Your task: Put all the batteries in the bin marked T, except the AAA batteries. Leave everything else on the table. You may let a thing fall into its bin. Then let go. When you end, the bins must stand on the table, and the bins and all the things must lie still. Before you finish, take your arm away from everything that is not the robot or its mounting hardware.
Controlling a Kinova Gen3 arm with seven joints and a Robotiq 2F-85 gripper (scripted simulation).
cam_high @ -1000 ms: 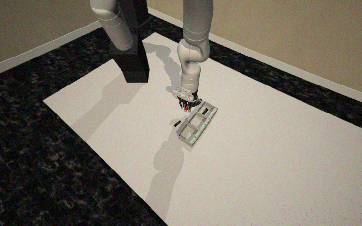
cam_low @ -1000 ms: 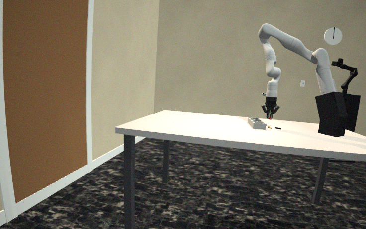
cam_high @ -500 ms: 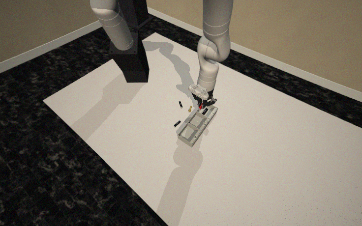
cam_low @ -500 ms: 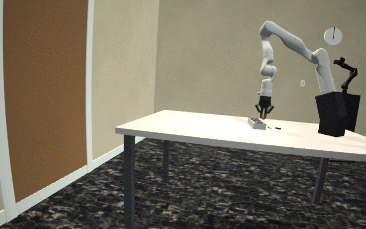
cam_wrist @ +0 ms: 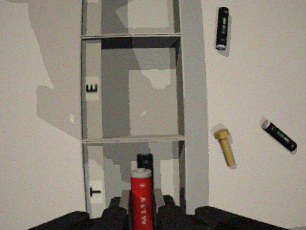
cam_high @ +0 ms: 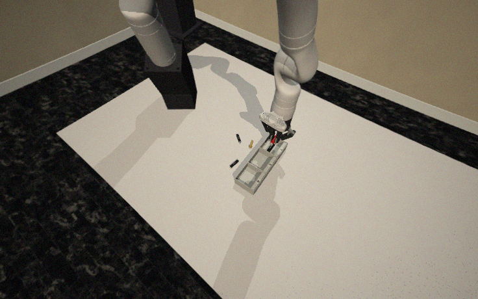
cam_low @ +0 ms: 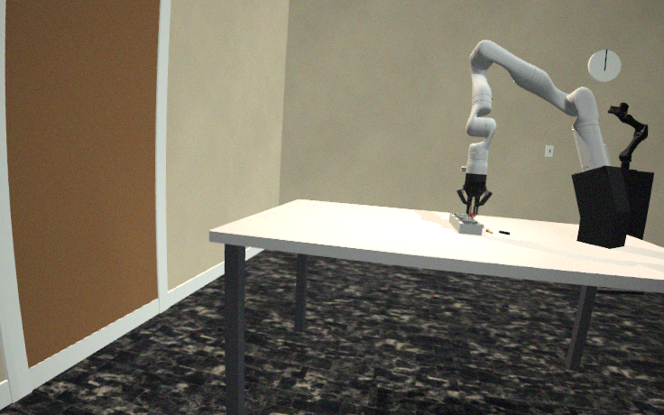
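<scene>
Right now my hand is 8 cm to the left of the tray and 6 cm above it. The rest, counted from my hand: yellow piece: 8 cm below, 8 cm behind, 2 cm to the right; black battery: 14 cm to the right, 10 cm behind, 8 cm below; red battery: 2 cm below.
</scene>
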